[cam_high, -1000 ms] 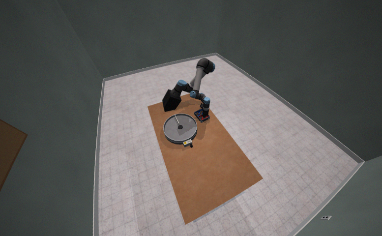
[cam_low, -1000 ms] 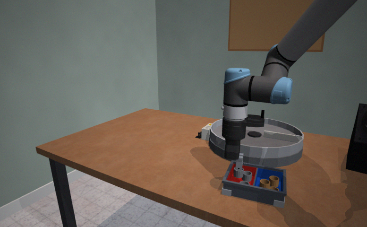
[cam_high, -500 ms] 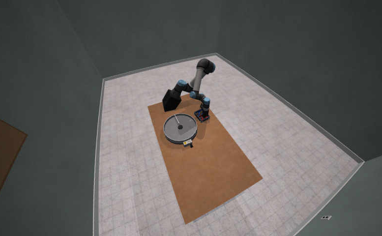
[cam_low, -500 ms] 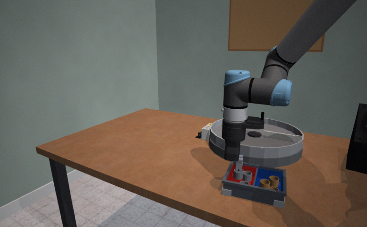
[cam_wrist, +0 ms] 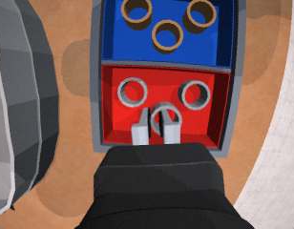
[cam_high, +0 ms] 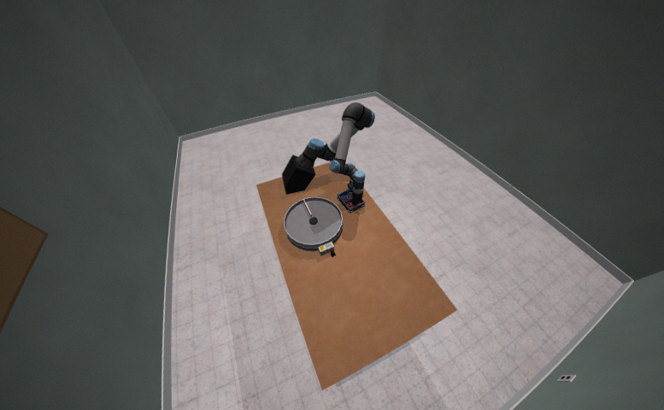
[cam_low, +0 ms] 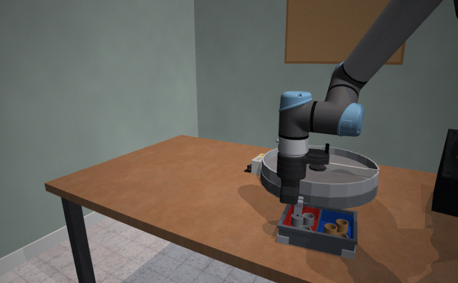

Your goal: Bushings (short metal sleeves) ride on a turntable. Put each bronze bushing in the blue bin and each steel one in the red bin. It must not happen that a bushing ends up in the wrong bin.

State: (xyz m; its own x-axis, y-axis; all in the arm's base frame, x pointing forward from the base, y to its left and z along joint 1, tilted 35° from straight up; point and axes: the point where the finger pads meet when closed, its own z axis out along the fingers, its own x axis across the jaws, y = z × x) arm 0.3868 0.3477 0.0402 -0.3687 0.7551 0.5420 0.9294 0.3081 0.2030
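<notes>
The bin lies 6 cm behind my hand, 2 cm below it and 1 cm to the right of it. The rest, counted from my hand: grey turntable (34 cm to the right, 8 cm ahead, 1 cm above).
</notes>
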